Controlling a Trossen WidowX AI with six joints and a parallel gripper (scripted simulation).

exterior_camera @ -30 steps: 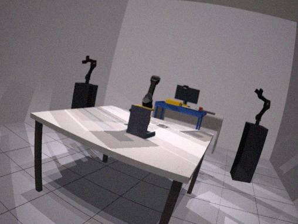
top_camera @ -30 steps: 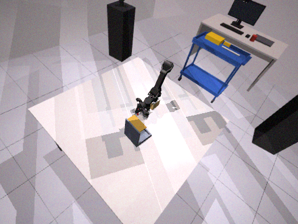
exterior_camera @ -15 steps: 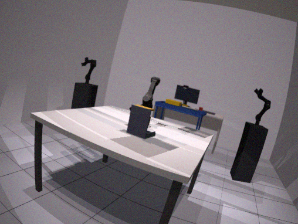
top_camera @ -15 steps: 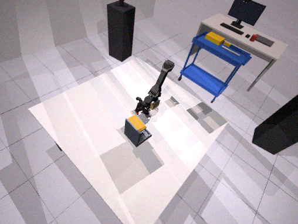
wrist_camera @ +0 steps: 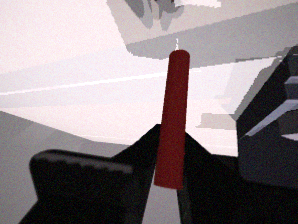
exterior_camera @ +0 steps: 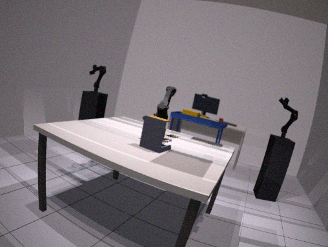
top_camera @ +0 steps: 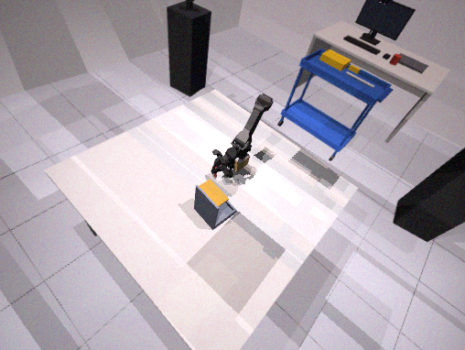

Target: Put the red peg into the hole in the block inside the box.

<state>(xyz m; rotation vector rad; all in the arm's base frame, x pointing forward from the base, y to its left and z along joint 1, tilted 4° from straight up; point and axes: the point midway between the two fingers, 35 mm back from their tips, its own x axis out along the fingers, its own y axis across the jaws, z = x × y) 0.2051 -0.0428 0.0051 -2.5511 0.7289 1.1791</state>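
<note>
Right now my gripper tip is 22 cm short of the grey back wall, 12 cm to the right of it and 3 cm below it. From my gripper tip the other things lie so: roof: 18 cm ahead, 13 cm to the left, 13 cm above; red peg: 2 cm behind, 1 cm to the left.
</note>
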